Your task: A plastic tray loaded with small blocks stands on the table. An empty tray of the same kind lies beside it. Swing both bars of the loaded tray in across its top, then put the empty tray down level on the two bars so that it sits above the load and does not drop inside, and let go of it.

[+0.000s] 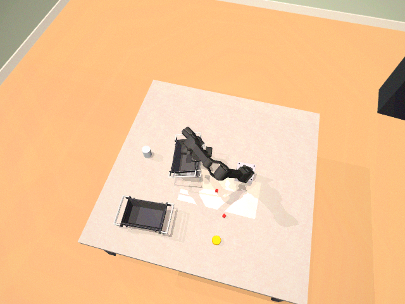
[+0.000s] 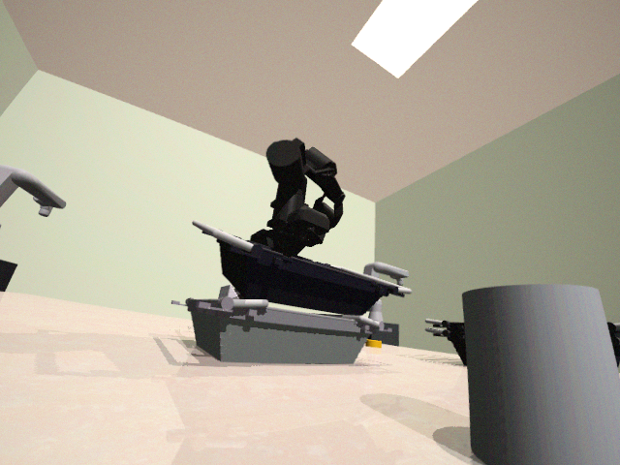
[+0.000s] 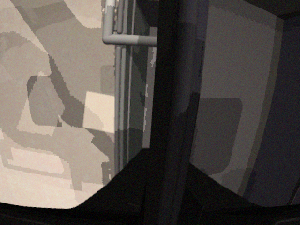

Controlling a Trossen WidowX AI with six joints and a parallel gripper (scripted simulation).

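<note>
The dark tray is 70 mm ahead of my gripper tip, 20 mm to the left of it and 10 mm above it. Also, from my gripper tip: yellow disc (280 mm behind, 420 mm to the left, 110 mm below).
</note>
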